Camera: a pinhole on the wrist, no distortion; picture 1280 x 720 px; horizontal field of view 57.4 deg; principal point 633.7 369.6 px. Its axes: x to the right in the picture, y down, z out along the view. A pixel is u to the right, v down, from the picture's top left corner.
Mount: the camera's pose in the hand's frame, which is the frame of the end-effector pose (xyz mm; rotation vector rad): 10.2 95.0 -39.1 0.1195 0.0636 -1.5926
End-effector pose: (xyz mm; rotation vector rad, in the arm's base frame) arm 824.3 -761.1 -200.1 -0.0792 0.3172 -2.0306
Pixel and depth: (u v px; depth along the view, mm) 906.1 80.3 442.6
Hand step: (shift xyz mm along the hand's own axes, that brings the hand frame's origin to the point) -117.8 -55.7 384.5
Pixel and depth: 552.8 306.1 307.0
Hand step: -17.3 81.1 267.5
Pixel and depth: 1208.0 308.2 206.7
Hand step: -10.5 -29.4 153.9
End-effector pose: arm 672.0 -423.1 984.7 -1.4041 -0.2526 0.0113
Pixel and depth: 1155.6 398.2 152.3
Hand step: 6.8 9.8 104.3
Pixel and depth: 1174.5 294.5 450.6
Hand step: -39.8 -163.3 382.9
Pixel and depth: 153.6 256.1 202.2
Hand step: -15.0 154.6 170.6
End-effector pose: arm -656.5 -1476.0 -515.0 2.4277 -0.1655 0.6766
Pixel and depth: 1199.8 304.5 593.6
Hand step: -50.9 -258.1 515.6
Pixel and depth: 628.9 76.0 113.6
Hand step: -22.5 83.1 72.7
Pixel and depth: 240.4 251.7 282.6
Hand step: -26.6 157.5 251.5
